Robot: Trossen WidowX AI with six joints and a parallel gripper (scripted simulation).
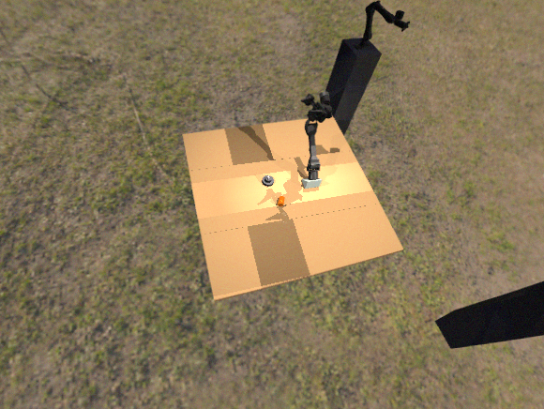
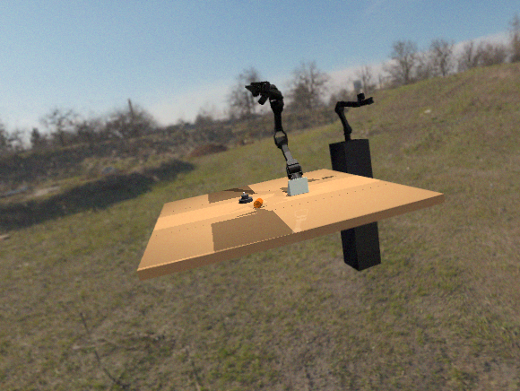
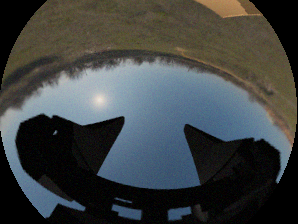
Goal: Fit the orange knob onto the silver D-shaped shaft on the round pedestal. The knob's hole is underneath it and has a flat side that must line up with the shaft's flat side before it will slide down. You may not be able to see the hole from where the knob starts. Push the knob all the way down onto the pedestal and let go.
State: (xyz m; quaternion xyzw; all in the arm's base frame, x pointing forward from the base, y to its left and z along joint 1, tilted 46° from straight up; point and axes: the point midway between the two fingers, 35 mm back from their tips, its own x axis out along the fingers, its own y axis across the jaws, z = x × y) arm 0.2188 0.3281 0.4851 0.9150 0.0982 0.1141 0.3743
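Right now the orange knob is 13 cm ahead of my gripper tip, 20 cm to the left of it and 65 cm below it. Also, from my gripper tip: round dark pedestal 14 cm ahead, 64 cm below.
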